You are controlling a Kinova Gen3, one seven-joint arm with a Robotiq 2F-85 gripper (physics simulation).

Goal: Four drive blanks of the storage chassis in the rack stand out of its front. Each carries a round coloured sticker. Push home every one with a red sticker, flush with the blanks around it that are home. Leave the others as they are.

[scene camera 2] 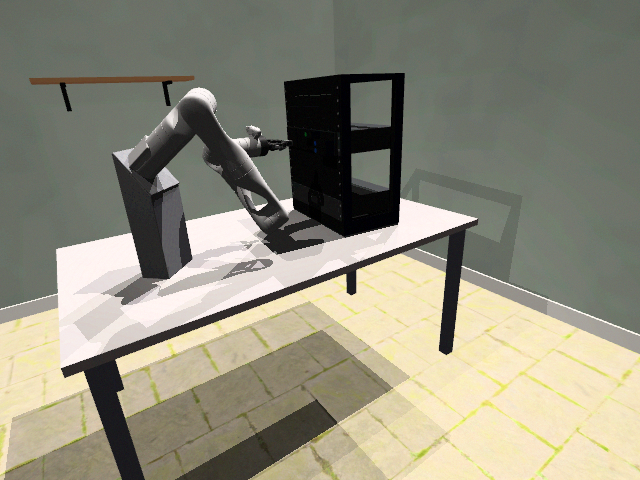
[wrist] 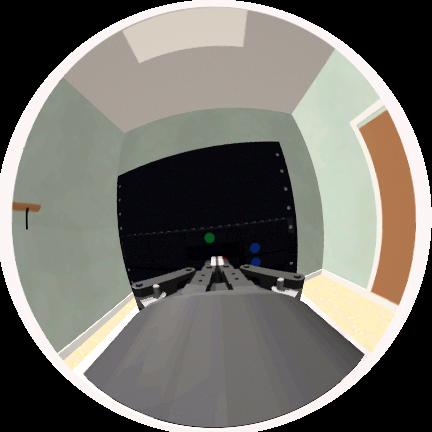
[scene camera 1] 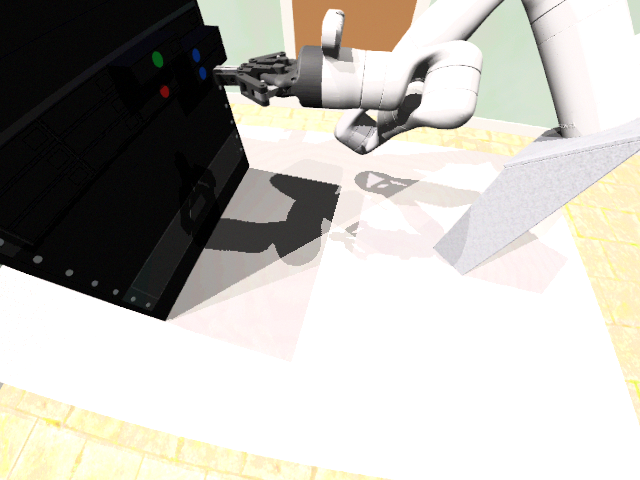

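The storage chassis shows as a dark band in the rack. A green sticker [scene camera 1: 157, 59] [scene camera 2: 305, 134] [wrist: 209, 238] is on a blank standing out. Two blue stickers, an upper one [scene camera 1: 195, 55] [scene camera 2: 314, 143] [wrist: 255, 248] and a lower one [scene camera 1: 202, 72] [scene camera 2: 315, 150] [wrist: 256, 262], are on blanks standing out to its right. A red sticker [scene camera 1: 164, 91] [wrist: 224, 258] sits below the green one, on a blank that looks set back, about level with the home blanks; the fingertips partly hide it in the wrist view. My gripper [scene camera 1: 216, 74] [scene camera 2: 291, 143] [wrist: 216, 263] is shut and empty, in front of the chassis, apart from it.
The black rack [scene camera 1: 155, 273] [scene camera 2: 400, 155] [wrist: 200, 185] stands on the white table [scene camera 1: 387, 335] [scene camera 2: 206, 294]. The arm's grey pedestal [scene camera 1: 496, 217] [scene camera 2: 152, 227] stands opposite the rack's front. A wall shelf [scene camera 2: 111, 80] [wrist: 25, 207] is mounted off to the side.
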